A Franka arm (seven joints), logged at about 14 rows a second.
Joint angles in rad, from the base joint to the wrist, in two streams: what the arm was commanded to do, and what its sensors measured. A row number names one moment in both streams.
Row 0, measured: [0.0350, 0.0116, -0.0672, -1.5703, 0.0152, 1.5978, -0.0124]
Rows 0 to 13, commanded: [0.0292, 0.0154, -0.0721, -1.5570, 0.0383, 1.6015, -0.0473]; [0.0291, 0.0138, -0.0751, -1.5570, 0.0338, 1.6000, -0.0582]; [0.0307, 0.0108, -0.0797, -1.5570, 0.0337, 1.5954, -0.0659]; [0.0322, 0.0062, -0.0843, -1.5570, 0.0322, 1.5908, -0.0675]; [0.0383, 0.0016, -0.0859, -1.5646, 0.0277, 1.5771, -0.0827]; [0.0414, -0.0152, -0.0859, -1.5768, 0.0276, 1.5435, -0.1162]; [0.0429, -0.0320, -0.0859, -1.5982, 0.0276, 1.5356, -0.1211]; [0.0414, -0.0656, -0.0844, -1.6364, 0.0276, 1.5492, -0.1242]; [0.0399, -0.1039, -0.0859, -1.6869, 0.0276, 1.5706, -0.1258]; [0.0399, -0.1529, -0.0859, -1.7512, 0.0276, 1.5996, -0.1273]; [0.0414, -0.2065, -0.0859, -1.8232, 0.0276, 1.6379, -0.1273]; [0.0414, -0.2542, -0.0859, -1.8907, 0.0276, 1.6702, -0.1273]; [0.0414, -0.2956, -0.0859, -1.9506, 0.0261, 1.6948, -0.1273]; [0.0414, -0.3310, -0.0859, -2.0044, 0.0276, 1.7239, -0.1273]
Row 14, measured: [0.0364, -0.1642, -0.0782, -1.7767, 0.0152, 1.6169, -0.1104]
